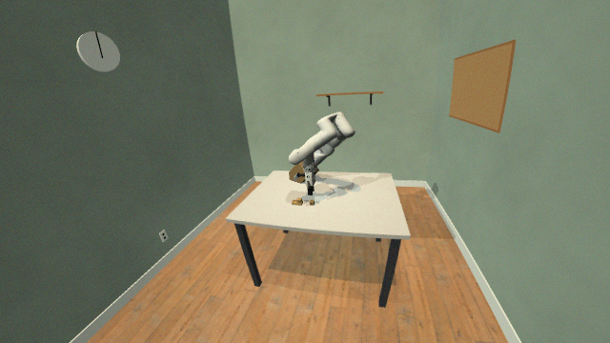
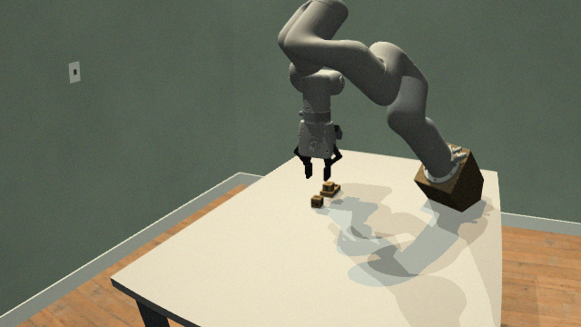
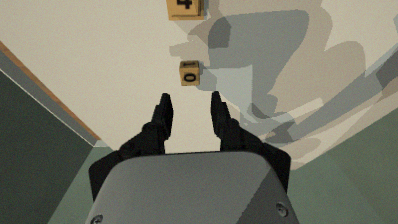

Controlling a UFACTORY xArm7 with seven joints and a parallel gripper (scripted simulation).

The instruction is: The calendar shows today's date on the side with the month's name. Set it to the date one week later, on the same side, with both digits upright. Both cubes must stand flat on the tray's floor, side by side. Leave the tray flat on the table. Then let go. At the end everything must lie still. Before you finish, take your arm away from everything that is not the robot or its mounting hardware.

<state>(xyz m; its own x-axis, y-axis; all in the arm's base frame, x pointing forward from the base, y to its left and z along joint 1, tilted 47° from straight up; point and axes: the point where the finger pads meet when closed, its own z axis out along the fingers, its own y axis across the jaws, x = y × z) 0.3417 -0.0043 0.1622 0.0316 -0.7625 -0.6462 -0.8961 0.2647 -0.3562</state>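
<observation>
Right now the digit cube is 90 mm below my hand. Round my hand: wooden calendar tray 110 mm to the right, 100 mm below.
</observation>
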